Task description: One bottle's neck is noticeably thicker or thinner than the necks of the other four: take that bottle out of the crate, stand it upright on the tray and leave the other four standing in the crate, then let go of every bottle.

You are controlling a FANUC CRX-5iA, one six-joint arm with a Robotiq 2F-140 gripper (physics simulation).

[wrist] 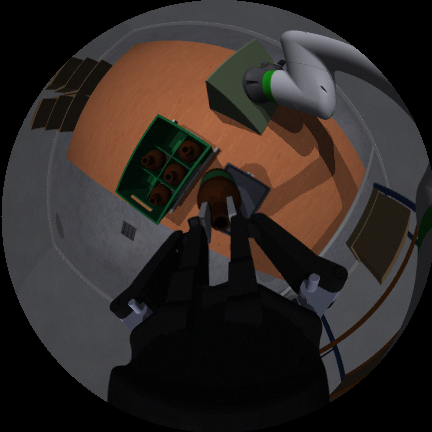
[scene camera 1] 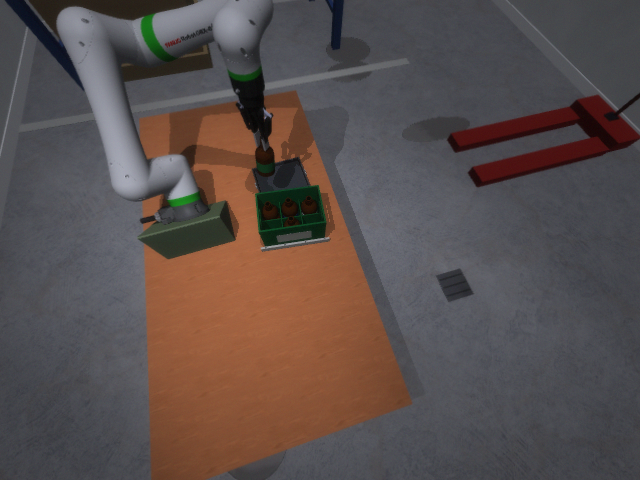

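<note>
My gripper is shut on the neck of a brown bottle with a green band. The bottle is upright, over the left part of the dark tray in the scene view; whether its base touches the tray I cannot tell. The other four brown bottles stand in the green crate: three in the row nearer the tray and one in the middle of the other row. Their necks are too small to compare surely.
The crate stands close beside the tray on the orange table top. A light rail runs along the crate's front. The arm's green wedge-shaped base stands left of the crate. A red forklift-like frame is on the floor at right.
</note>
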